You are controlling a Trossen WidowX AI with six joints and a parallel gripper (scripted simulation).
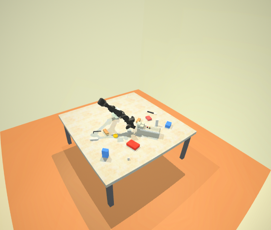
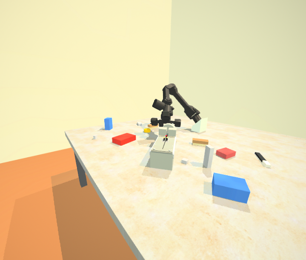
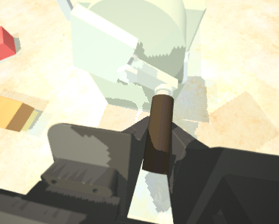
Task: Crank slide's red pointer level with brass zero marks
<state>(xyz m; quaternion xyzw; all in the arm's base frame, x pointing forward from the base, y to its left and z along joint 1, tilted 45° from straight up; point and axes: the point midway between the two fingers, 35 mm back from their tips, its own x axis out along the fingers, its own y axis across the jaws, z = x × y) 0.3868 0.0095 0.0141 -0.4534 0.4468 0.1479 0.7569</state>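
Right now my gripper tip is 3 cm below the crank, 1 cm to the right of it and 1 cm past it. Round my gripper tip: brown crank handle 3 cm above, 1 cm to the right, 1 cm behind; then red pointer 11 cm to the left, 10 cm ahead, 3 cm above; then yellow disc 23 cm to the right, 5 cm behind, 4 cm below.
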